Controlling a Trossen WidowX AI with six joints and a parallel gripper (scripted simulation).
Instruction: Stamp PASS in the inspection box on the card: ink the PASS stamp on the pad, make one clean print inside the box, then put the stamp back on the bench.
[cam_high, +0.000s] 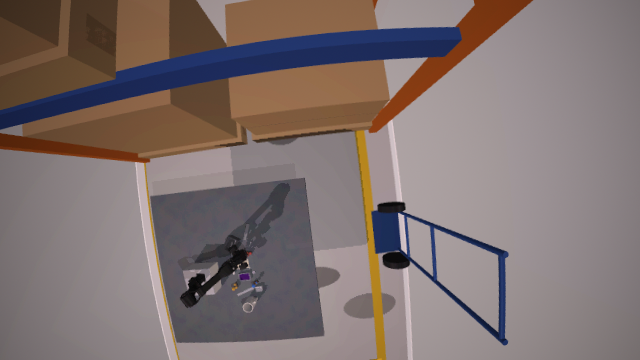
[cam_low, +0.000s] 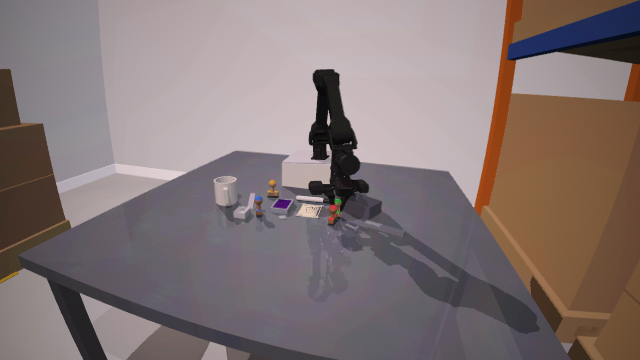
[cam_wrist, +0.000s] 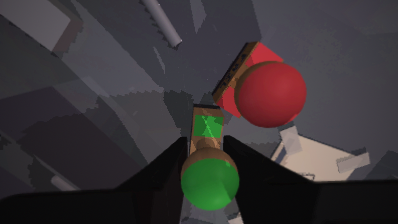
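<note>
Right now the green-knobbed stamp is right at my gripper tip. The rest, counted from my gripper tip: red-knobbed stamp 40 mm ahead; then cream card 100 mm to the right, 30 mm below, 20 mm behind; then dark tray 80 mm behind, 70 mm to the left, 10 mm below.
</note>
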